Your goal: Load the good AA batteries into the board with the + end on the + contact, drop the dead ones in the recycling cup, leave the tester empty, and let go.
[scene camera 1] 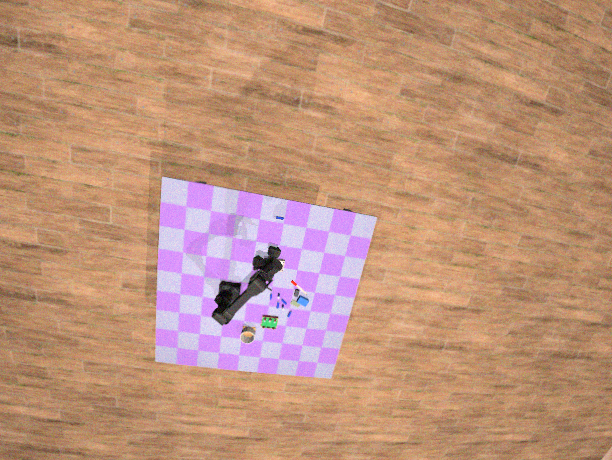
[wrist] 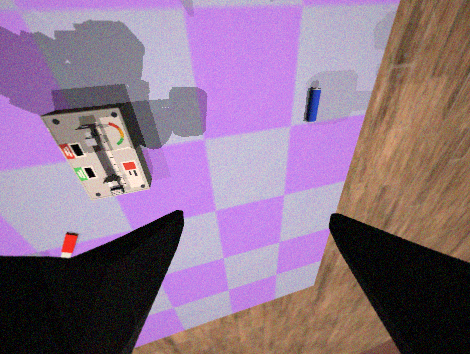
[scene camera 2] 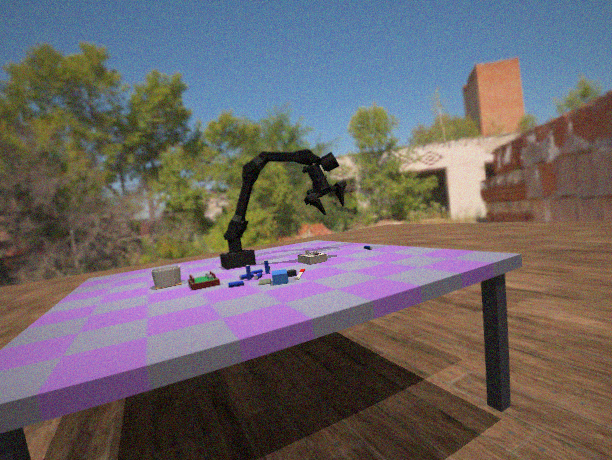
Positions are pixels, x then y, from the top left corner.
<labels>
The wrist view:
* gripper: 256,218
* tester: 100,144
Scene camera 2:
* gripper: 334,210
</labels>
